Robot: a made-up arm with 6 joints.
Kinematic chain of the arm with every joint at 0, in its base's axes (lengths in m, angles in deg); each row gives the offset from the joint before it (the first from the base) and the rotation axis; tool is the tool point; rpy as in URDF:
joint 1: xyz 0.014 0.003 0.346 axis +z
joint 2: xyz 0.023 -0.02 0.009 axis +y
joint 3: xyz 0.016 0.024 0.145 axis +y
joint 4: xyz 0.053 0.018 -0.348 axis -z
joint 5: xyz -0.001 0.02 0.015 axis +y
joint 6: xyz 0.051 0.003 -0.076 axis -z
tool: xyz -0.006 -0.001 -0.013 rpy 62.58 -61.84 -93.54
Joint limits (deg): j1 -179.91..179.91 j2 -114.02..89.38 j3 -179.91..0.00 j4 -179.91..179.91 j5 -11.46..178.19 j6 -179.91..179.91
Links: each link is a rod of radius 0.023 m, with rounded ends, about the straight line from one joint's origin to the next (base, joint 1, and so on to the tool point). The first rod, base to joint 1, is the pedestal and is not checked.
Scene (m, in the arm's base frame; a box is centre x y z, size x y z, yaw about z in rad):
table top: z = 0
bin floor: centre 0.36 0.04 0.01 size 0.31 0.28 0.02 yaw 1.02
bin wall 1: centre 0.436 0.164 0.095 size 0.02 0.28 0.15 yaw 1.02
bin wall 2: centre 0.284 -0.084 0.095 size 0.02 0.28 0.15 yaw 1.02
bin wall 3: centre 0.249 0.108 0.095 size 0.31 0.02 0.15 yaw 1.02
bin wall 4: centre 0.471 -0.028 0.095 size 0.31 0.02 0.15 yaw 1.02
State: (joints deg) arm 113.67 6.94 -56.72 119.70 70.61 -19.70
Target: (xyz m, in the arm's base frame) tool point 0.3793 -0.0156 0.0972
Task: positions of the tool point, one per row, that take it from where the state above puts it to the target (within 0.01 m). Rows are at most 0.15 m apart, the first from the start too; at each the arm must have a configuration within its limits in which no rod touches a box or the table.
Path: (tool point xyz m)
1: -0.1591 0.4059 0.4065
2: -0.0786 0.4079 0.4949
3: 0.0015 0.3748 0.5734
4: 0.0678 0.3112 0.6358
5: 0.1103 0.2277 0.6781
6: 0.1960 0.2810 0.6192
7: 0.2943 0.2905 0.5320
8: 0.3804 0.2511 0.4247
9: 0.4306 0.1724 0.3084
10: 0.4305 0.0751 0.1956
11: 0.3793 -0.0156 0.0972

